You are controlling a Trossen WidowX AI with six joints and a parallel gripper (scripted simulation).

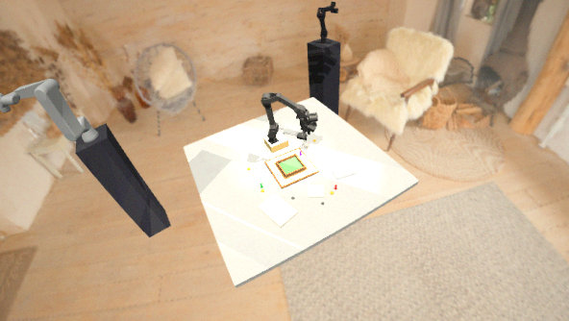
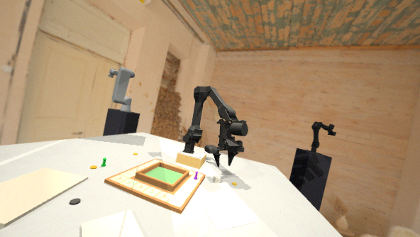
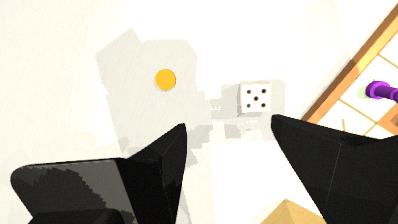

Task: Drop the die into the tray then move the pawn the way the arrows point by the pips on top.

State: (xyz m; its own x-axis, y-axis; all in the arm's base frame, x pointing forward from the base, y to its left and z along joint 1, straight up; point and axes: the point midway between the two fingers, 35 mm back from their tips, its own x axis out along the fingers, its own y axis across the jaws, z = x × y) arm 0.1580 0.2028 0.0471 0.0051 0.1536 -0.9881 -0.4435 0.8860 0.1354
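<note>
Right now the white die is 10 mm ahead of my gripper tip, 20 mm to the right of it and 60 mm below it. Round my gripper tip: purple pawn: 60 mm ahead, 120 mm to the right, 50 mm below; then green pawn: 130 mm ahead, 500 mm to the right, 60 mm below; then green dice tray: 110 mm ahead, 240 mm to the right, 70 mm below.
</note>
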